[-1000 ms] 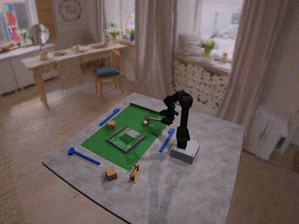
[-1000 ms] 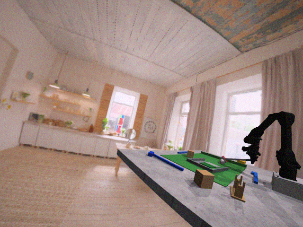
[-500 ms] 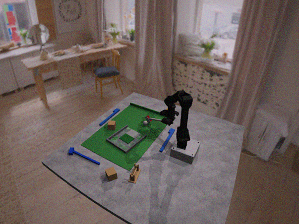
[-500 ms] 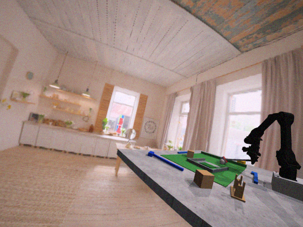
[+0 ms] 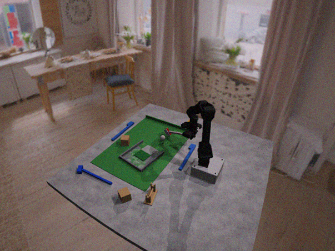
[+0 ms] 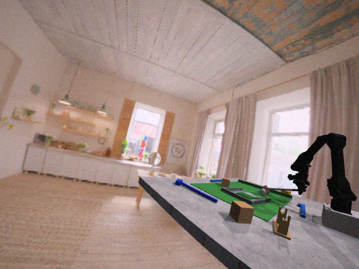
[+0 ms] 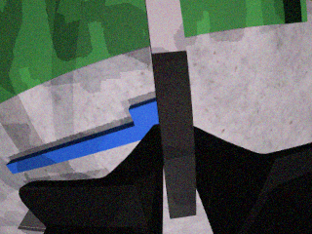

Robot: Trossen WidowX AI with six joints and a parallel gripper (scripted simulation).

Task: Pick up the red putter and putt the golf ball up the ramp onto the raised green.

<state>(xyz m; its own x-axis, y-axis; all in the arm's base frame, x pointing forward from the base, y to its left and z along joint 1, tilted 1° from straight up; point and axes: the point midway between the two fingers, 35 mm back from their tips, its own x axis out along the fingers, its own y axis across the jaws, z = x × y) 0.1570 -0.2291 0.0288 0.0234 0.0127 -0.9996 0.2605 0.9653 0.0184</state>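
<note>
Right now the red putter is 11 cm ahead of my gripper tip and 3 cm to the right of it. Round my gripper tip: wooden stand (56 cm to the left, 7 cm ahead, 4 cm below); white golf ball (23 cm ahead, 5 cm below, 2 cm to the left); yellow cube (27 cm to the right, 8 cm ahead, 5 cm below).
</note>
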